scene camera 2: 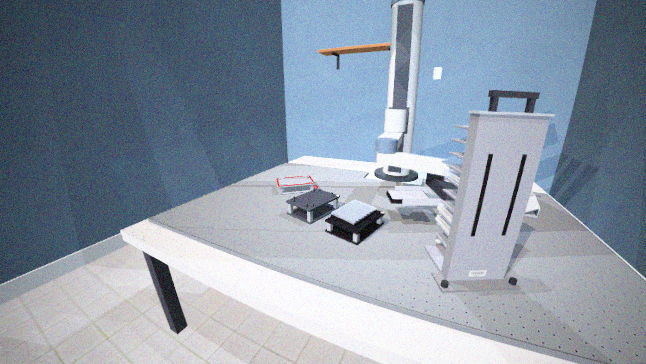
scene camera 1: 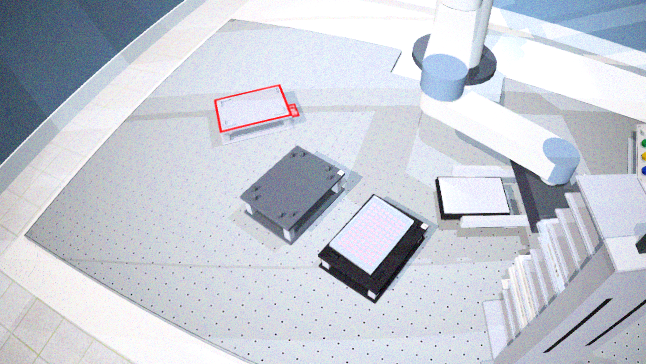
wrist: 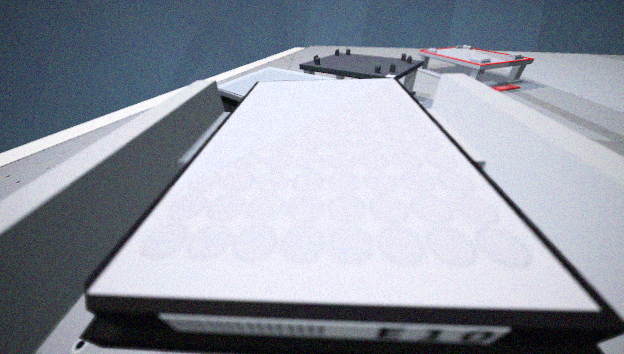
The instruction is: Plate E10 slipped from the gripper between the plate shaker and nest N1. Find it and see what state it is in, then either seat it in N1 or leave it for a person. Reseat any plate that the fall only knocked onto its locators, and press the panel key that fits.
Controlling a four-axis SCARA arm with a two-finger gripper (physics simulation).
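Places are measured from the arm's base along level axes (x ahead, y left, z up), in centimetres.
Pixels of known places: gripper, fingertip midpoint: (scene camera 2: pixel 398 194) (scene camera 1: pixel 456 195) (wrist: pixel 325 98); arm's base, link origin: (scene camera 2: pixel 395 175).
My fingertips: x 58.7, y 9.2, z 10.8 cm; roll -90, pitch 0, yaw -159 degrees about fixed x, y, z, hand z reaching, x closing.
Ahead of a thing's pixels: the offset from my fingertips to its top centre. "spot": to the spot under its first point.
Plate E10 @[dx -1.2, dy +3.0, dz +0.1 cm] (scene camera 1: pixel 474 196) (scene camera 2: pixel 394 198) (wrist: pixel 325 175), white-topped with a black rim, is held upright and roughly level. Its E10 label shows in the wrist view; faint well circles show through its top. My gripper (scene camera 1: pixel 457 195) (wrist: pixel 325 98) is shut on its two long sides, above the table. A dark grey nest @[dx +5.2, dy -29.1, dz -3.2 cm] (scene camera 1: pixel 295 187) (scene camera 2: pixel 312 199) (wrist: pixel 360 65) with small locators bears no plate. A pale plate with pinkish wells @[dx +10.3, dy -11.8, dz -3.0 cm] (scene camera 1: pixel 372 235) (scene camera 2: pixel 354 212) rests on a black nest @[dx +10.4, dy -11.2, dz -4.6 cm] (scene camera 1: pixel 398 257); its exact seating is unclear. No N1 label is readable.
A red-outlined pale stand (scene camera 1: pixel 254 108) (scene camera 2: pixel 296 181) (wrist: pixel 465 55) stands behind the grey nest. A tall plate rack (scene camera 2: pixel 500 200) stands at the right. Part of the key panel @[spot: dx -35.6, dy +42.8, dz -3.5 cm] (scene camera 1: pixel 640 145) shows green, yellow and blue keys. An orange wall shelf (scene camera 2: pixel 355 49) hangs behind.
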